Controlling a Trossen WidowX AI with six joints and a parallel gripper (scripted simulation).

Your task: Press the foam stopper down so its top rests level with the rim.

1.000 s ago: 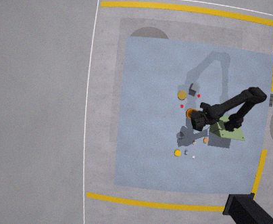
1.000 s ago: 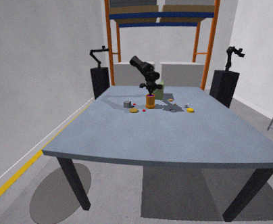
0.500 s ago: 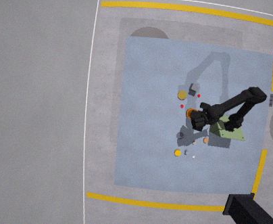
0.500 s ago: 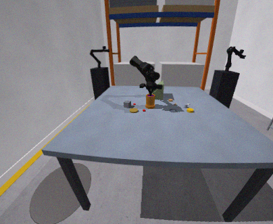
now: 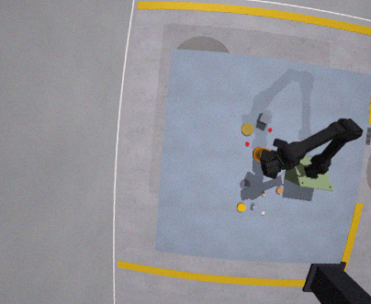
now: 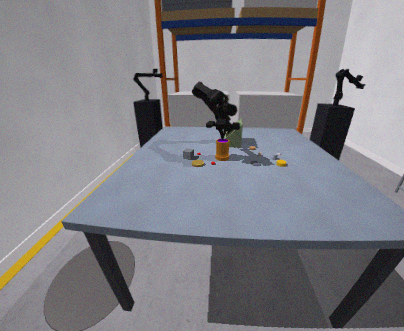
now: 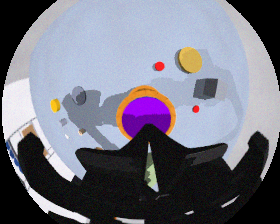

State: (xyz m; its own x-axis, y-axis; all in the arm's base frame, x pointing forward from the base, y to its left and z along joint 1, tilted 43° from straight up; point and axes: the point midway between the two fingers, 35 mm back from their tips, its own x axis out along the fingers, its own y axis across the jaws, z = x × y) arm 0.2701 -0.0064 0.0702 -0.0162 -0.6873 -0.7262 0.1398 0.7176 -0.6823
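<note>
Now: the purple foam stopper 50 mm below my hand. Round my hand: grey disc: 200 mm to the left, 150 mm below, 60 mm ahead; then grey cube: 200 mm to the right, 130 mm below, 20 mm ahead; then small piece: 200 mm to the left, 160 mm behind, 150 mm below.
</note>
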